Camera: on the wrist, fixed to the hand. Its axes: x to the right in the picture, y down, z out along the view.
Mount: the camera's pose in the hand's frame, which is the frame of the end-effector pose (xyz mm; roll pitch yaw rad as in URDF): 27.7 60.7 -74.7 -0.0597 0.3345 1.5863
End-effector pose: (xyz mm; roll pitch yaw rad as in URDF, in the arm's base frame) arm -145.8 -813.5 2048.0 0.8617 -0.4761 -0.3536
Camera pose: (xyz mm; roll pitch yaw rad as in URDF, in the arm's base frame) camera -88.3 -732.2 2058.4 -0.6090 -0.4560 1.4919
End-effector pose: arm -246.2 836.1 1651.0 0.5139 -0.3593 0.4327
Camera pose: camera -249.0 933.5 1627.8 -0.4317 -0.1626 2.0810
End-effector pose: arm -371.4 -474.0 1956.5 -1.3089 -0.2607 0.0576
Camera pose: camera -321.4 -527.6 1888.3 -1.9159 1.3145 -0.2327
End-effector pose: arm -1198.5 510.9 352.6 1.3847 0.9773 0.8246
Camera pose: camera -1224.3 607.6 355.3 1.1796 -0.5204 1.4351
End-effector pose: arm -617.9 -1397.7 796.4 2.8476 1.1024 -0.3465
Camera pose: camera -543.8 -1463.2 811.9 1.8960 -0.2822 -1.3477
